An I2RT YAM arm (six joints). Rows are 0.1 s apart.
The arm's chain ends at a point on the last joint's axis. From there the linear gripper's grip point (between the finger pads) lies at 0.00 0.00 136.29 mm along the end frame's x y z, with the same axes.
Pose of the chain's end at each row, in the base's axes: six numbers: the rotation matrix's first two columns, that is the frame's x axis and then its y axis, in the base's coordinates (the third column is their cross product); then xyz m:
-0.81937 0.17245 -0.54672 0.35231 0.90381 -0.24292 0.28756 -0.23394 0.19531
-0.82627 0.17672 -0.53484 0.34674 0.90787 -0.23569 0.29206 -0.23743 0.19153
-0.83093 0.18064 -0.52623 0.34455 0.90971 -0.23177 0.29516 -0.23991 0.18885
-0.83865 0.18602 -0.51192 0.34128 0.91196 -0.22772 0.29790 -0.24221 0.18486
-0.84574 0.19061 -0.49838 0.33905 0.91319 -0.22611 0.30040 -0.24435 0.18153
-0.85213 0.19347 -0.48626 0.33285 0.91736 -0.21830 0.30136 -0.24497 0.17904
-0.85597 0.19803 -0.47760 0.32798 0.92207 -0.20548 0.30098 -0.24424 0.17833
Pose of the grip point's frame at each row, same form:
-0.81937 0.17245 -0.54672 0.35231 0.90381 -0.24292 0.34920 -0.28732 0.08610
-0.82627 0.17672 -0.53484 0.34674 0.90787 -0.23569 0.35256 -0.28925 0.08094
-0.83093 0.18064 -0.52623 0.34455 0.90971 -0.23177 0.35470 -0.29087 0.07735
-0.83865 0.18602 -0.51192 0.34128 0.91196 -0.22772 0.35575 -0.29205 0.07197
-0.84574 0.19061 -0.49838 0.33905 0.91319 -0.22611 0.35655 -0.29344 0.06746
-0.85213 0.19347 -0.48626 0.33285 0.91736 -0.21830 0.35640 -0.29238 0.06372
-0.85597 0.19803 -0.47760 0.32798 0.92207 -0.20548 0.35545 -0.28956 0.06191

